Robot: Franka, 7 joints.
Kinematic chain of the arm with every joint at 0, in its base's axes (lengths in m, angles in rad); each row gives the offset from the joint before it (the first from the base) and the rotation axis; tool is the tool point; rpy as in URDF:
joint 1: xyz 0 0 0.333 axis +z
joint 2: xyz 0 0 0 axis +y
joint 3: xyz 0 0 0.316 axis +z
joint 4: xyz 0.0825 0 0 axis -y
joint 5: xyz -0.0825 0 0.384 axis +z
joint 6: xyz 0 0 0 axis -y
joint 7: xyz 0.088 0 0 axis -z
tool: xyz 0 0 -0.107 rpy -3.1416 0 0
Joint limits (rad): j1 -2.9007..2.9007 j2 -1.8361..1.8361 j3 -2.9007..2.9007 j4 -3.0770..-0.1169 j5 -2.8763..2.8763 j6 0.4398..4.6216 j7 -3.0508..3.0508
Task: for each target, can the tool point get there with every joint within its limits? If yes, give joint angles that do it. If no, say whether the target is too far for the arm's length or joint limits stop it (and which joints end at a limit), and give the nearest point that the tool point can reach.
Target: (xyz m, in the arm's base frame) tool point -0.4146 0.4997 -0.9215
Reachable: no: too far | nearest point -0.2887 0.3480 -0.3332 | short by 0.620 m
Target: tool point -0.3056 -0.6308 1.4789
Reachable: no: too far | nearest point -0.1952 -0.4029 1.0648 | short by 0.485 m
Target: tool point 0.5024 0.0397 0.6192
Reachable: yes | joints 0.9628 -0.4053 -0.6282 -2.1236 -1.7622 1.8571 -1.6052
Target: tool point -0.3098 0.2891 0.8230
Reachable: yes | joints -1.7902 -1.3899 -0.8623 -1.8945 2.0820 1.4936 -2.3338
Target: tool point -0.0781 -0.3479 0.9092
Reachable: yes | joints 0.3051 -0.8795 -0.4858 -1.1113 2.1001 3.9051 -2.3041
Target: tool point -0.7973 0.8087 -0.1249
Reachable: no: too far | nearest point -0.5586 0.5666 0.0122 | short by 0.367 m
